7 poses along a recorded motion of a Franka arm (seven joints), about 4.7 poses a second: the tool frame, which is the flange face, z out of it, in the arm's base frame.
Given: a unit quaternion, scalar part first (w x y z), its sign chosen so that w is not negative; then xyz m.
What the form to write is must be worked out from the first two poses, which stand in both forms.
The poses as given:
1: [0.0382, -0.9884, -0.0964, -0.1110, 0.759, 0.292, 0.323]
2: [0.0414, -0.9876, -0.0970, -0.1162, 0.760, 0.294, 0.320]
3: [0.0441, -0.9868, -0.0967, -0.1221, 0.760, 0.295, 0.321]
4: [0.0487, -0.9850, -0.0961, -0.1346, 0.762, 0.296, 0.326]
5: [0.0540, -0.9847, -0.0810, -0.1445, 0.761, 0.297, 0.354]
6: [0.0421, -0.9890, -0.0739, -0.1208, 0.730, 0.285, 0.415]
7: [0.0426, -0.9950, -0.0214, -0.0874, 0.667, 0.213, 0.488]
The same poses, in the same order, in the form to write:
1: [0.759, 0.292, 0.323, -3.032, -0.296, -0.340]
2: [0.760, 0.294, 0.320, -3.023, -0.297, -0.356]
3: [0.760, 0.295, 0.321, -3.016, -0.296, -0.373]
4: [0.762, 0.296, 0.326, -3.002, -0.293, -0.410]
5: [0.761, 0.297, 0.354, -2.992, -0.246, -0.439]
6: [0.730, 0.285, 0.415, -3.026, -0.226, -0.370]
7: [0.667, 0.213, 0.488, -3.044, -0.065, -0.267]
